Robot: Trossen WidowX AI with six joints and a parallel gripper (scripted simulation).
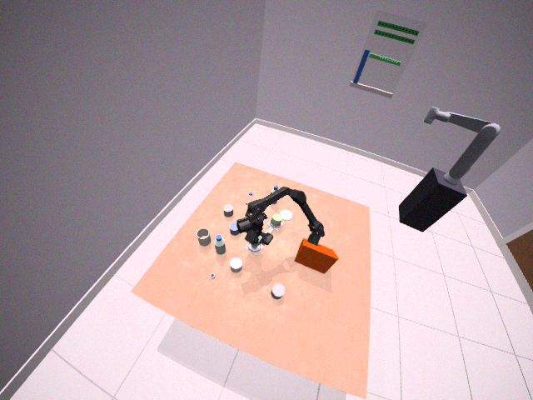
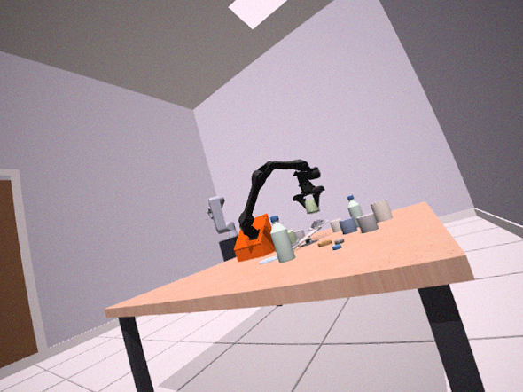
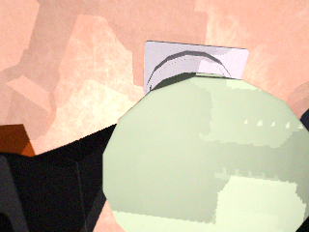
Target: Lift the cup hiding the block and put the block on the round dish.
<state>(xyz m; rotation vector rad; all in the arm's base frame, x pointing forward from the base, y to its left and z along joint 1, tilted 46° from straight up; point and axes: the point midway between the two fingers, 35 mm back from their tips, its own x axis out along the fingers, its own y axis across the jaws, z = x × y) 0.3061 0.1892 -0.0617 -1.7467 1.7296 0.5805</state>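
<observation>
Now: the pale green cup 20 mm to the left of my gripper tip and 10 mm above it. Round my gripper tip: grey mug: 310 mm ahead, 80 mm to the left, 120 mm below; then blue cup: 170 mm ahead, 70 mm to the right, 130 mm below; then grey balance: 10 mm behind, 130 mm to the right, 130 mm below.
</observation>
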